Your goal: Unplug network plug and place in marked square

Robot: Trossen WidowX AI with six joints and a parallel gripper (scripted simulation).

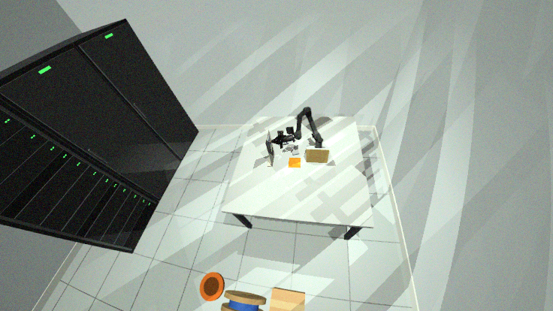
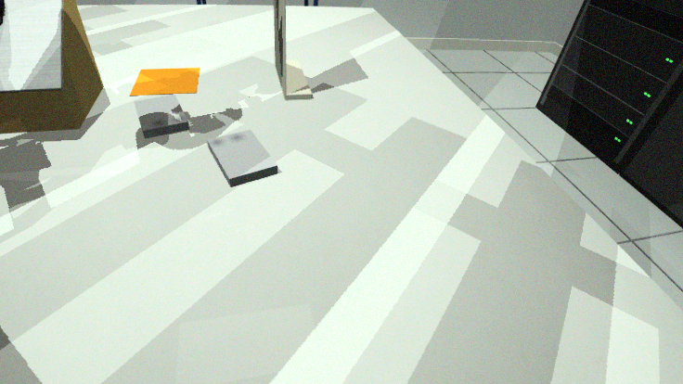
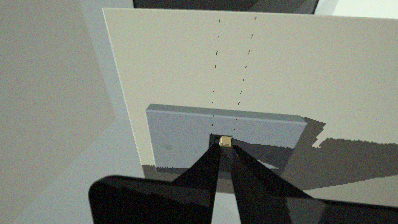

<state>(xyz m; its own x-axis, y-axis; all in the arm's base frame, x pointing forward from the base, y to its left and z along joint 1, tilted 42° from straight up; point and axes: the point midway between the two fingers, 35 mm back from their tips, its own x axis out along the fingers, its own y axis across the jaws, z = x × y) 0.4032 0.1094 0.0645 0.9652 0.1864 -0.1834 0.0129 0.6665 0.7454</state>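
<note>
The orange marked square is 290 mm below my gripper tip, 200 mm behind it and 20 mm to the left of it. The rest, counted from my gripper tip: network plug: right at my gripper tip; then upright panel: 120 mm below, 30 mm ahead, 10 mm to the left.
</note>
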